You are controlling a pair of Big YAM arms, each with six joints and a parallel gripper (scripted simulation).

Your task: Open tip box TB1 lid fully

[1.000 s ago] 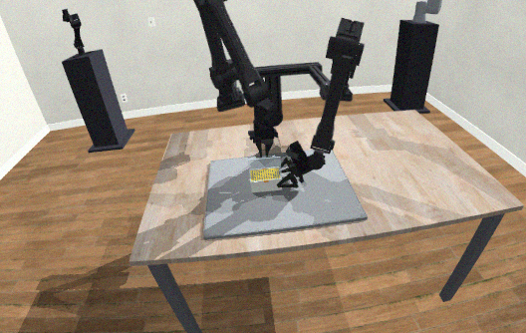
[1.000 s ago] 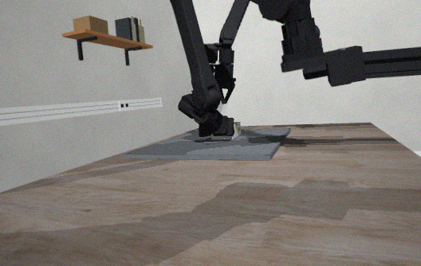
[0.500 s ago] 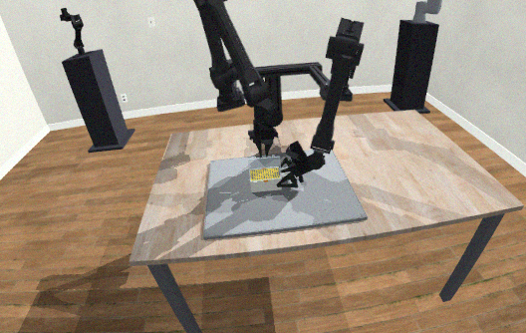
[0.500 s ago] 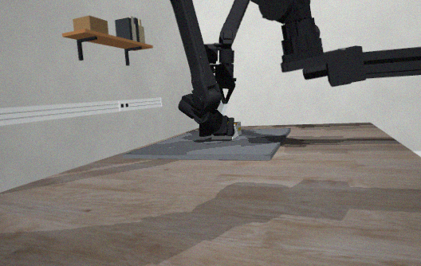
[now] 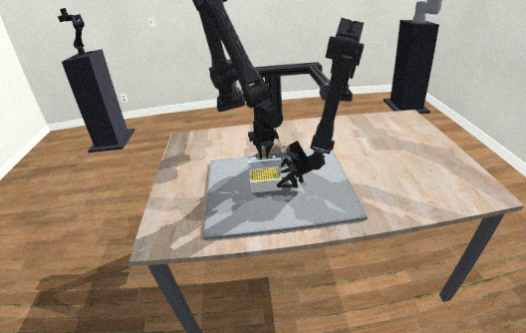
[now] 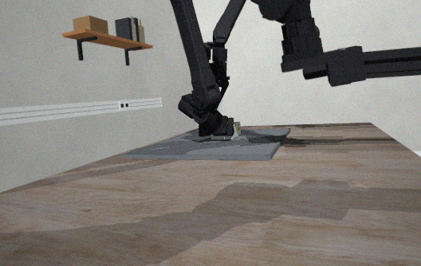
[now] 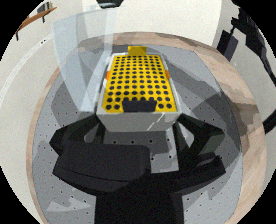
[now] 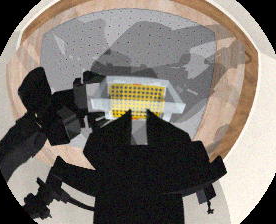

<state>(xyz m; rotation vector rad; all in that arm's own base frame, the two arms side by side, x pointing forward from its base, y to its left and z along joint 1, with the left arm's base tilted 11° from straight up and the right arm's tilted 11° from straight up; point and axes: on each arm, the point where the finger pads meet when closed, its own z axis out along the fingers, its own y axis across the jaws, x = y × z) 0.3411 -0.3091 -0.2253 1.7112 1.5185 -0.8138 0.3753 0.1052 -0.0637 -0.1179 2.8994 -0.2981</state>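
Now: the clear lid 20 mm ahead of my right hand and 50 mm below it. From my right hand the other things lie so: tip box TB1: 20 mm behind, 90 mm below.
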